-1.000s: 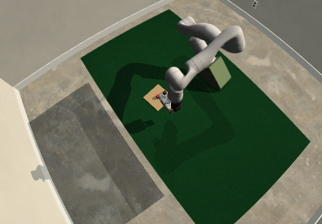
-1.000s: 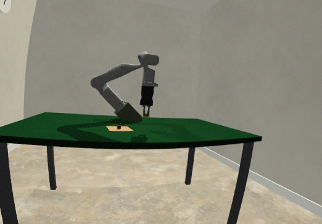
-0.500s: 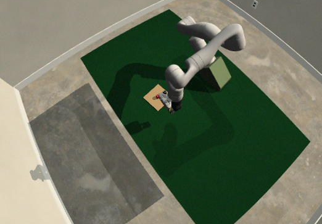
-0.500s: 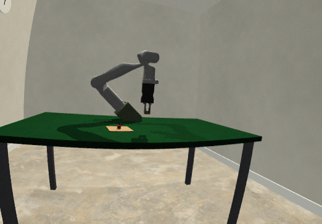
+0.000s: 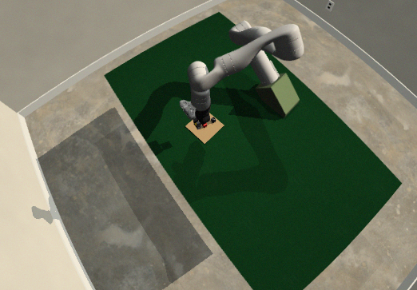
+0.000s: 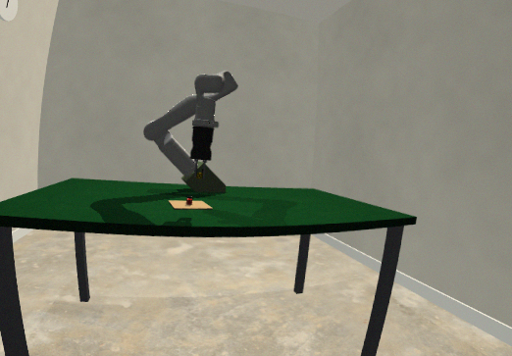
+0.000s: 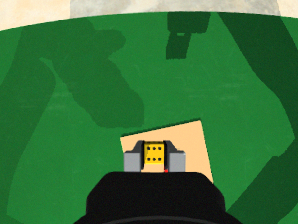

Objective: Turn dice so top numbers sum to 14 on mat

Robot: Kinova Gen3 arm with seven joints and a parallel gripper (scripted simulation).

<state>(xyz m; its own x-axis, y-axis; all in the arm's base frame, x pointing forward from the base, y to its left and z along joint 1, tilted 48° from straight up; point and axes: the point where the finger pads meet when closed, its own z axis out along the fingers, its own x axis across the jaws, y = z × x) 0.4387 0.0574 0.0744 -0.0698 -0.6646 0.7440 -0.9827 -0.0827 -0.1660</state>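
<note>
The red die is 50 mm behind my hand, 30 mm to the right of it and 110 mm below it. From my hand the other things lie so: black die: 100 mm behind, 20 mm to the right, 110 mm below; then yellow die: 10 mm below; then tan mat: 50 mm behind, 30 mm to the right, 130 mm below.
</note>
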